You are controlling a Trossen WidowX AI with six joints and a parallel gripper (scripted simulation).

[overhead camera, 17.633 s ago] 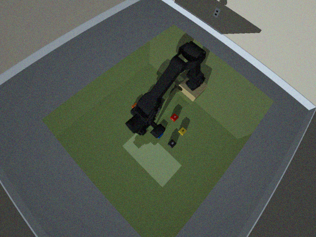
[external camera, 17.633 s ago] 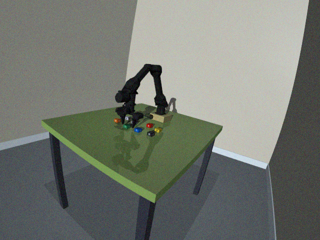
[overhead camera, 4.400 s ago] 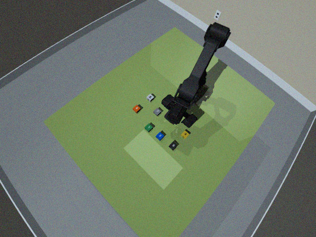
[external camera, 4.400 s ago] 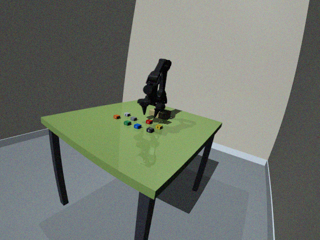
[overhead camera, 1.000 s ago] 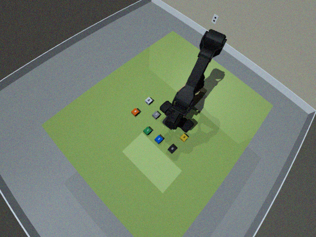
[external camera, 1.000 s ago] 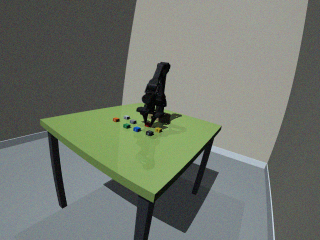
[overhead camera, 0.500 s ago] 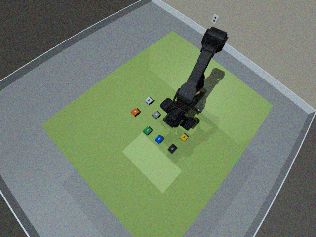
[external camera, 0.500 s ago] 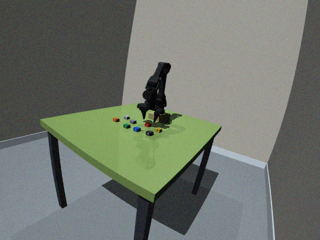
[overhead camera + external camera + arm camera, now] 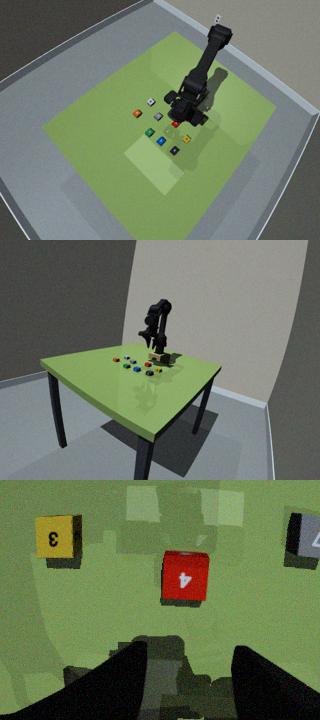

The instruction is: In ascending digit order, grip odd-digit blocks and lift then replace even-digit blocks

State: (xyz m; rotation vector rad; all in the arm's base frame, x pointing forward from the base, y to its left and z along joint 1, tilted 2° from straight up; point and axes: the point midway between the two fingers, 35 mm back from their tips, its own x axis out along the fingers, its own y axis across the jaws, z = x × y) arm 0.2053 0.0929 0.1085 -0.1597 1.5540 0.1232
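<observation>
Right now the white block is 19 cm to the right of my gripper tip, 11 cm below it and 4 cm ahead of it. The rest, counted from my gripper tip: red block 11 cm below; yellow block 11 cm below, 10 cm to the left, 1 cm ahead; grey block 11 cm below, 9 cm to the right, 6 cm ahead.
</observation>
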